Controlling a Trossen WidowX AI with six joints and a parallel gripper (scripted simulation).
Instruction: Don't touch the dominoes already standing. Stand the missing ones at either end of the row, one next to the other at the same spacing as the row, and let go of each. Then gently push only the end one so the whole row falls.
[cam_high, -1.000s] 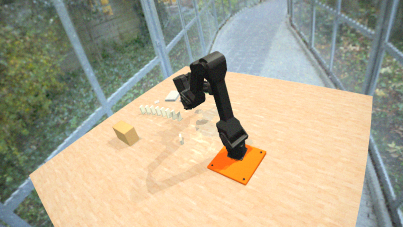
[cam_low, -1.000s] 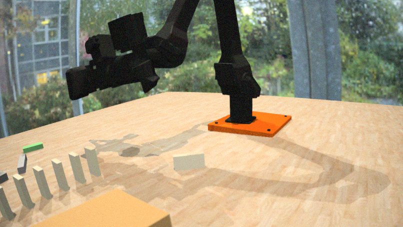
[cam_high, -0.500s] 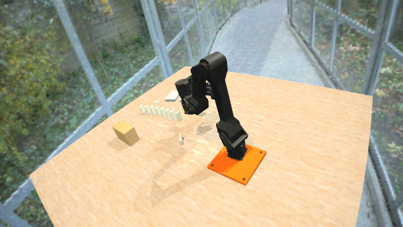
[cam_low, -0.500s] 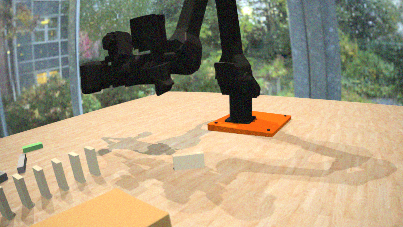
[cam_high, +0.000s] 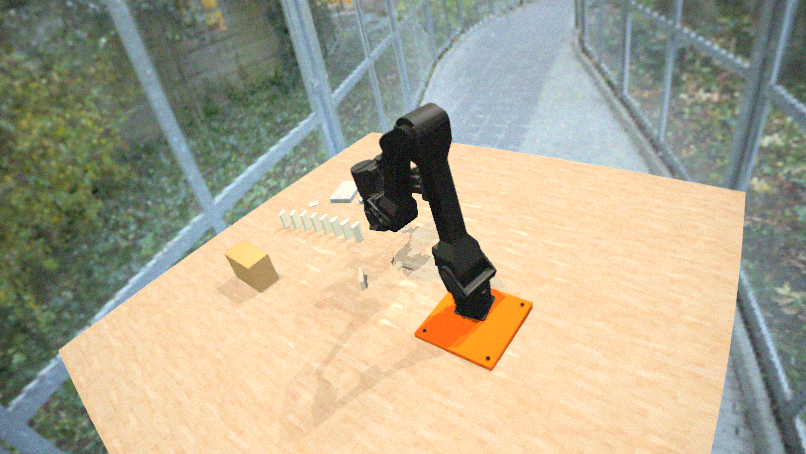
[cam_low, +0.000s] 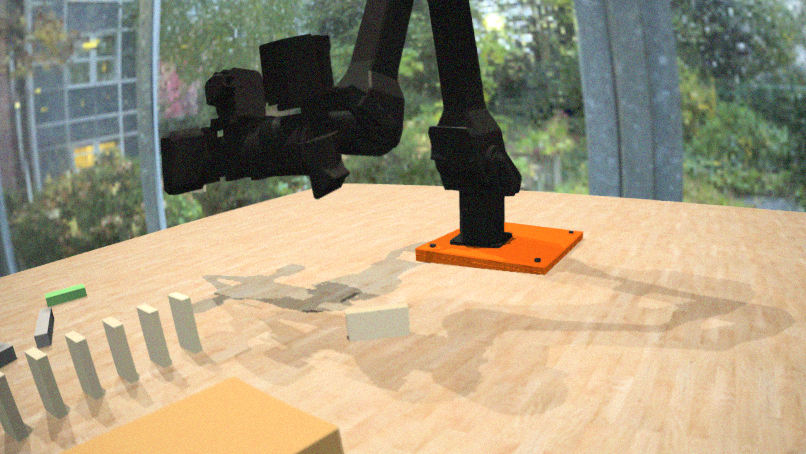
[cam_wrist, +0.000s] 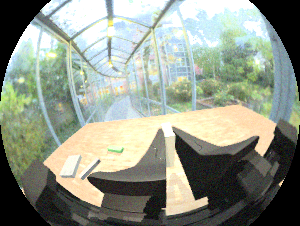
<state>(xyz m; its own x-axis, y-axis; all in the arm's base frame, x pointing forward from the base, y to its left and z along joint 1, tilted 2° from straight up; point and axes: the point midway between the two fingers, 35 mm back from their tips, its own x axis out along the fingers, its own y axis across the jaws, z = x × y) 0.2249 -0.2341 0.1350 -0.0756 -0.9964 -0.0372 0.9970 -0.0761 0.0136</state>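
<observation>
Now: the green block 160 mm to the right of my gripper tip, 160 mm ahead of it and 150 mm below it. The rest, counted from my gripper tip: grey bar 230 mm ahead, 150 mm below, 60 mm to the right; tan box 350 mm to the left, 330 mm ahead, 120 mm below; flat pale plate 330 mm ahead, 150 mm below, 60 mm to the right.
</observation>
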